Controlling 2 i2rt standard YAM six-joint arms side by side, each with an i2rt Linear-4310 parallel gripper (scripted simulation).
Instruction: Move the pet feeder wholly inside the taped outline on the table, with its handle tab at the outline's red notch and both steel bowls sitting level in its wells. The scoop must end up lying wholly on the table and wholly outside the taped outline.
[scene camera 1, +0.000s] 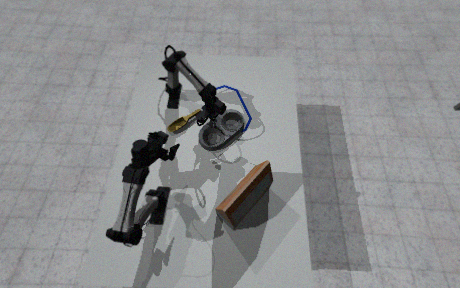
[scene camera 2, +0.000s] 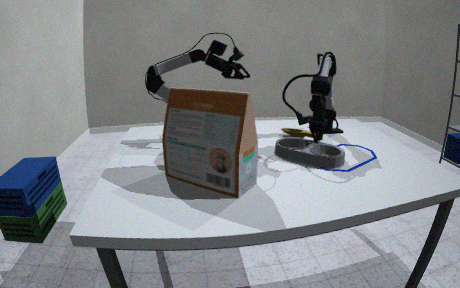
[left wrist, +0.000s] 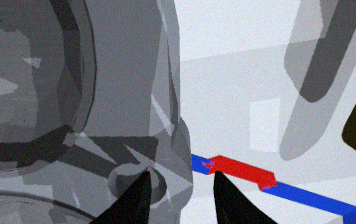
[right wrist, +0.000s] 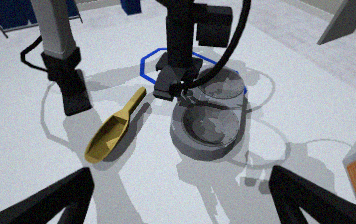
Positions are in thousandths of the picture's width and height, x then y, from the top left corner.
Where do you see a grey pet feeder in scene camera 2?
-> At 664, 543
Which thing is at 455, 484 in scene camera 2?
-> A food bag.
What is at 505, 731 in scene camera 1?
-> A food bag.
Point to the right gripper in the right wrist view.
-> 507, 783
